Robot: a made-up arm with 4 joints. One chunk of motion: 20 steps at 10 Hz.
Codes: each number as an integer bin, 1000 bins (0 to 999) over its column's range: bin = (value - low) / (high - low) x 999, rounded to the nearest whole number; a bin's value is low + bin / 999 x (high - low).
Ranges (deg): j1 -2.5..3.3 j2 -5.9..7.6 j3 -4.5..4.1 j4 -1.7..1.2
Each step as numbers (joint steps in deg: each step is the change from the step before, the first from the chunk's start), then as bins.
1 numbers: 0.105 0.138 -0.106 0.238
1 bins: 449 447 510 668
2 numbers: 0.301 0.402 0.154 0.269
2 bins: 482 466 541 678
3 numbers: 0.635 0.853 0.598 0.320
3 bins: 540 500 592 696
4 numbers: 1.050 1.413 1.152 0.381
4 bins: 611 541 657 717
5 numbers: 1.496 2.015 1.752 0.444
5 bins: 688 586 726 739
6 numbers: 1.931 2.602 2.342 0.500
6 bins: 763 629 795 758
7 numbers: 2.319 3.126 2.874 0.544
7 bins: 830 668 857 773
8 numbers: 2.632 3.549 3.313 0.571
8 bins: 884 699 908 782
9 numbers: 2.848 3.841 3.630 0.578
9 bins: 921 721 944 785
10 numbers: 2.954 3.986 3.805 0.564
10 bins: 939 732 965 780
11 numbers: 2.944 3.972 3.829 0.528
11 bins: 938 731 968 768
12 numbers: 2.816 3.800 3.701 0.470
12 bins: 916 718 953 748
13 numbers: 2.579 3.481 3.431 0.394
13 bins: 875 694 921 721
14 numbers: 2.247 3.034 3.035 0.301
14 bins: 818 661 875 689
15 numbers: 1.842 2.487 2.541 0.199
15 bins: 748 621 818 654
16 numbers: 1.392 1.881 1.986 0.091
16 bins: 670 576 753 617
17 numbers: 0.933 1.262 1.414 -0.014
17 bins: 591 530 687 581
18 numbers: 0.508 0.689 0.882 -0.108
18 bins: 518 488 625 548
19 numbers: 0.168 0.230 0.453 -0.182
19 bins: 460 454 575 523
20 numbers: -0.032 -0.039 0.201 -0.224
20 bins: 425 434 546 508
